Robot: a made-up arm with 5 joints.
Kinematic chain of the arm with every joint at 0, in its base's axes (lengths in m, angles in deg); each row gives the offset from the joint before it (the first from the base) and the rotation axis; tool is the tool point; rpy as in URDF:
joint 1: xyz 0 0 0.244 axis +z
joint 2: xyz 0 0 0 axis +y
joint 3: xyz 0.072 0 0.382 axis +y
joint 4: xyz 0.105 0 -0.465 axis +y
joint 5: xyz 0.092 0 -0.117 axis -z
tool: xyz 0 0 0 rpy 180 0 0
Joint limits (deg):
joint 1: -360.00..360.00
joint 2: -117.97..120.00
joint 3: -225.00..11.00
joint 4: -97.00..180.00
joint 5: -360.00..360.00
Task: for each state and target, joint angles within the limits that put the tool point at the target. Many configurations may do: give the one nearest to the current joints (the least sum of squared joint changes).
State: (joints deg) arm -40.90 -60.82 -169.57 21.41 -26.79
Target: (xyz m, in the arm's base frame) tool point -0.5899 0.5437 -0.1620
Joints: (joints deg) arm -42.67 -92.61 -208.88 10.20 -26.79
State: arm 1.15 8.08 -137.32 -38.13 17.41
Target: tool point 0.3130 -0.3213 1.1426
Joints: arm -45.75 13.68 -147.52 1.95 17.41
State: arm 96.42 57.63 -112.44 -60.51 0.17
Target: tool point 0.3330 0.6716 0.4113
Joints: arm 63.63 42.30 -92.76 -86.02 0.17
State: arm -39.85 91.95 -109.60 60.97 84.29
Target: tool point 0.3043 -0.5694 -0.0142
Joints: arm -61.88 47.01 -81.91 86.69 84.29
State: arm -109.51 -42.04 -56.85 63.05 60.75
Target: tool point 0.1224 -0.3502 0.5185
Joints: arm -70.73 -44.80 -38.20 70.76 60.75
